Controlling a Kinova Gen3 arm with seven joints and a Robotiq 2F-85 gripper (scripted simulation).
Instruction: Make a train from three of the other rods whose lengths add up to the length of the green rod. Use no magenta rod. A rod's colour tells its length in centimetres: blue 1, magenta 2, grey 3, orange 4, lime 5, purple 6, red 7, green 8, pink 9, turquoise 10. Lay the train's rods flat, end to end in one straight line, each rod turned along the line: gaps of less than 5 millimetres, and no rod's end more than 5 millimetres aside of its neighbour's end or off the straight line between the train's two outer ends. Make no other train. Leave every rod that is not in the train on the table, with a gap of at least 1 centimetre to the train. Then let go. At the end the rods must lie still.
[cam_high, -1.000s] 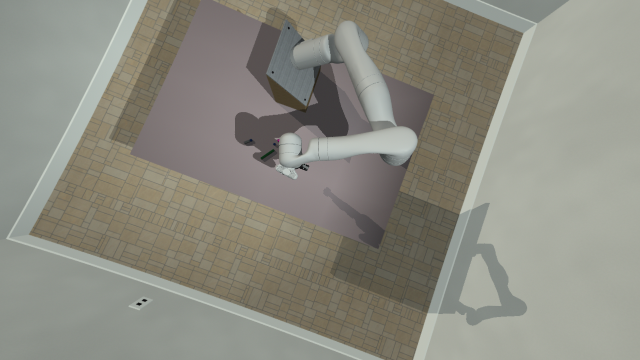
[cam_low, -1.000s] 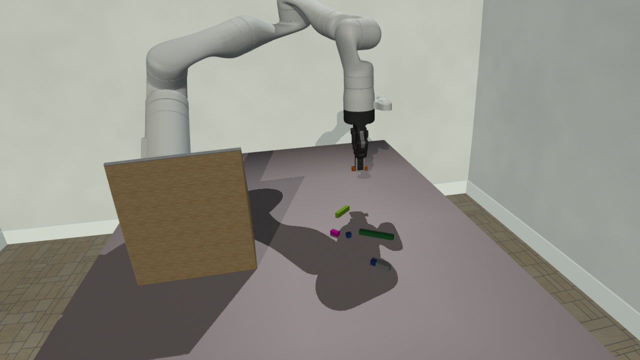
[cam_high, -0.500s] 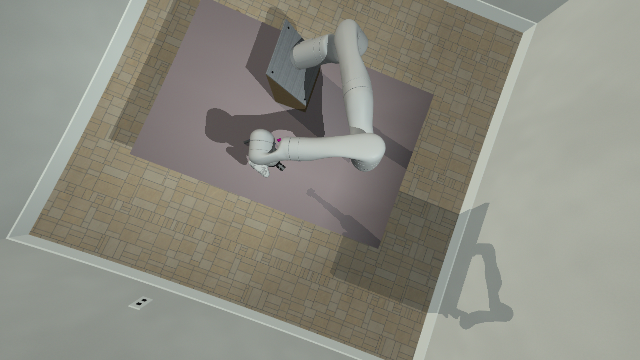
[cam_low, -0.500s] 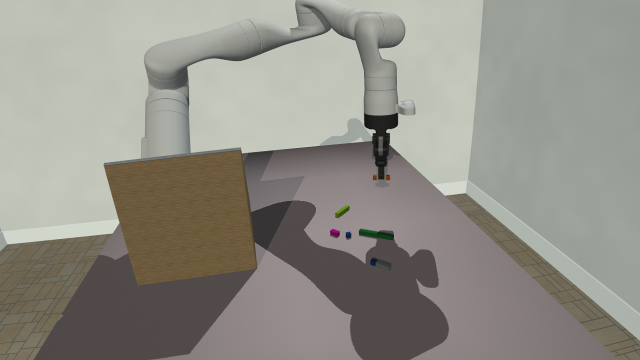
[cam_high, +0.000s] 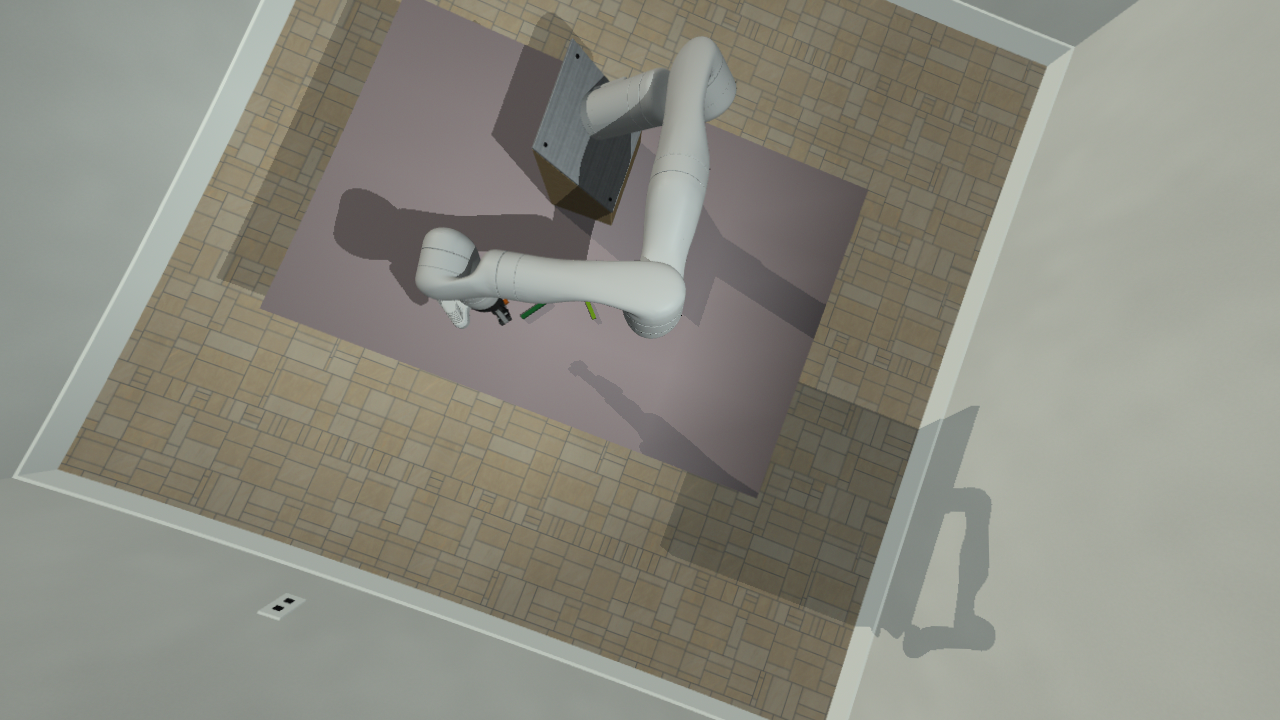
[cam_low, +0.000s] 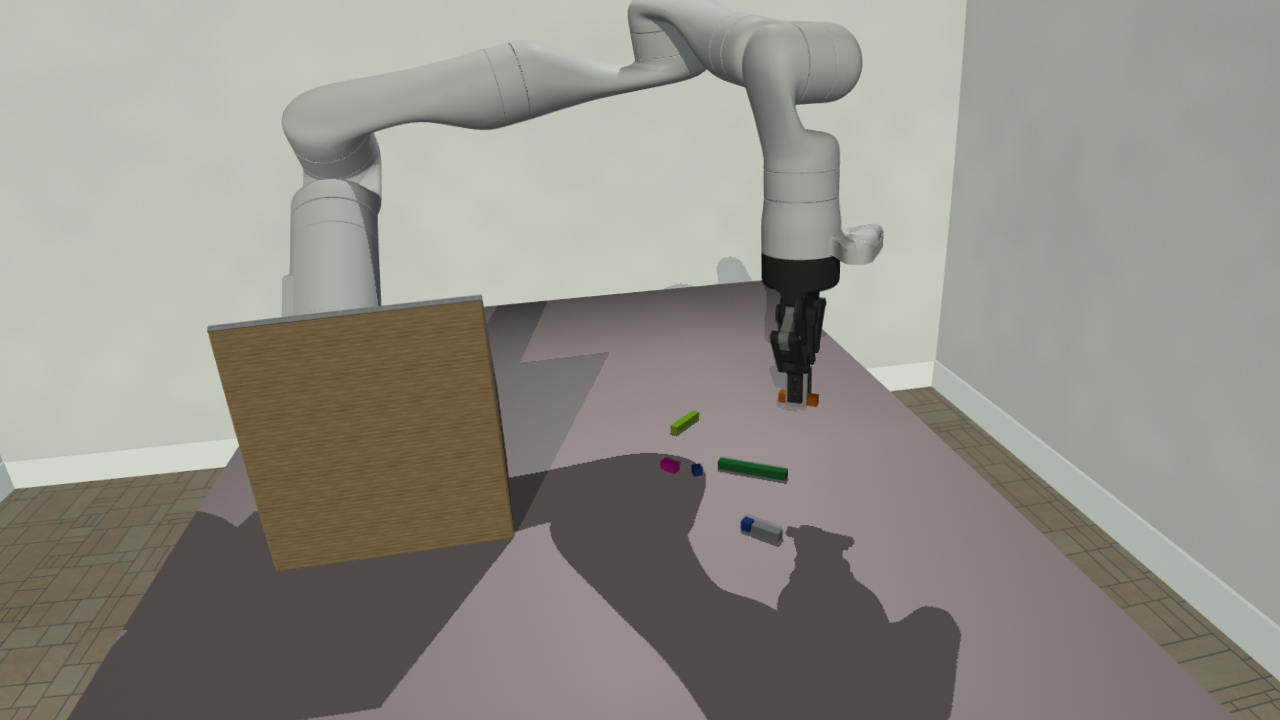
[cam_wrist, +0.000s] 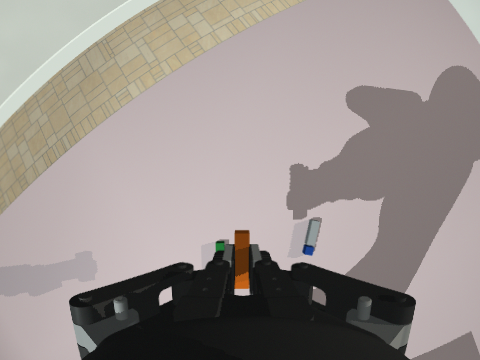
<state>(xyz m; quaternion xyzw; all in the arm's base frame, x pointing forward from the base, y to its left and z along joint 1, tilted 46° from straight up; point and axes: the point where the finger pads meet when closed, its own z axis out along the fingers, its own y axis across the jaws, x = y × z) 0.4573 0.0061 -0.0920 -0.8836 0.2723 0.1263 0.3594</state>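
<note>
The grey rod lies 5 cm behind my hand, 7 cm to the right of it and 12 cm below it. From my hand the other things lie so: magenta rod 12 cm behind, 8 cm to the left, 12 cm below; then green rod 3 cm behind, 5 cm to the left, 12 cm below; then orange rod 1 cm below.
</note>
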